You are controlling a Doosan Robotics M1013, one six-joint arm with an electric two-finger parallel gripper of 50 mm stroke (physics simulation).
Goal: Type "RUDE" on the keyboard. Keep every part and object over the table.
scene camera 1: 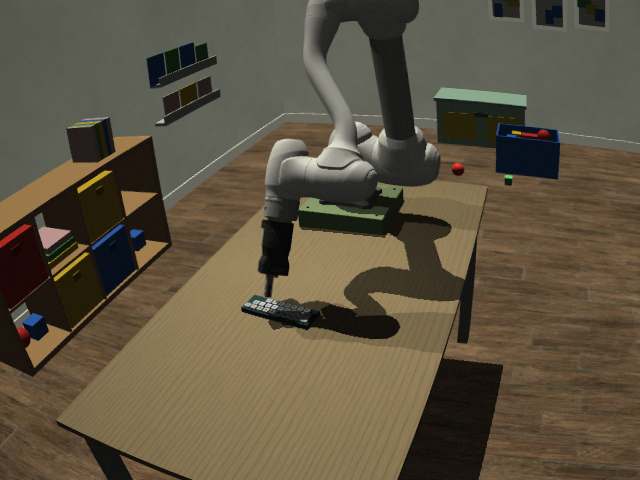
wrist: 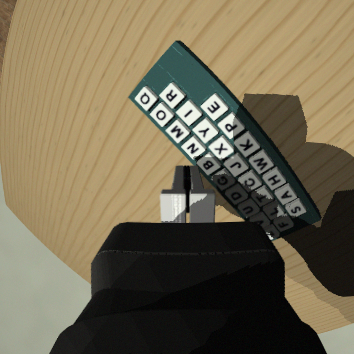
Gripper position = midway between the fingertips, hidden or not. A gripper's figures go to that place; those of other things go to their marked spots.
My gripper (scene camera 1: pixel 267 296): 1.52 m from the lens. A keyboard (scene camera 1: pixel 276 310): 1.54 m from the lens.
